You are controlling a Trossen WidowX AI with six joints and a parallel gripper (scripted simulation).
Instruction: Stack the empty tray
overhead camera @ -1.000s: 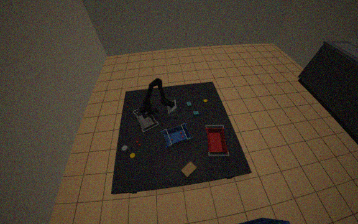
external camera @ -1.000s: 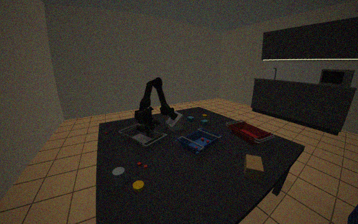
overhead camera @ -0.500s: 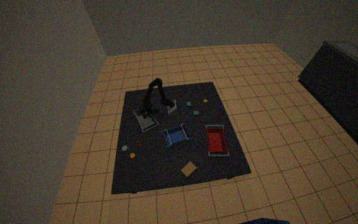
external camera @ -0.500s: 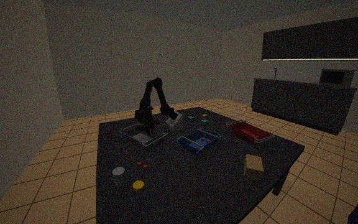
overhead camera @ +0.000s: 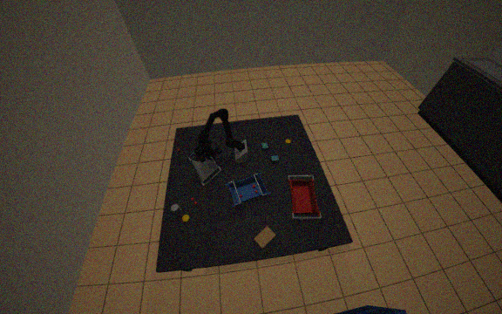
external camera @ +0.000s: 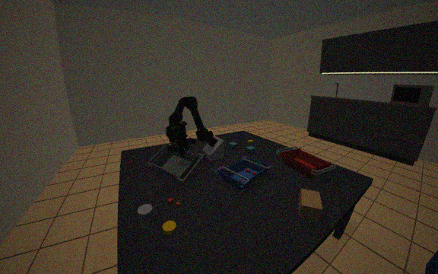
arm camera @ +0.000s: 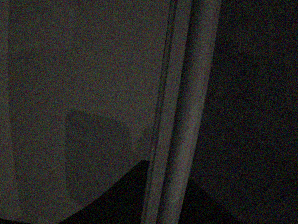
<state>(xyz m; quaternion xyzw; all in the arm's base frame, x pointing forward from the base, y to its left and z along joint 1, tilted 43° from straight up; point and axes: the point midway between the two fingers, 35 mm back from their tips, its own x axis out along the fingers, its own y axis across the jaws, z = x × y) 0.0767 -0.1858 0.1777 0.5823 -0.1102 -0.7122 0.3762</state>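
Right now my gripper tip is 7 cm to the left of the grey tray and 3 cm short of it. From my gripper tip the other things lie so: white disc: 37 cm ahead, 28 cm to the right, 4 cm below; then tan box: 66 cm ahead, 32 cm to the left, 4 cm below.
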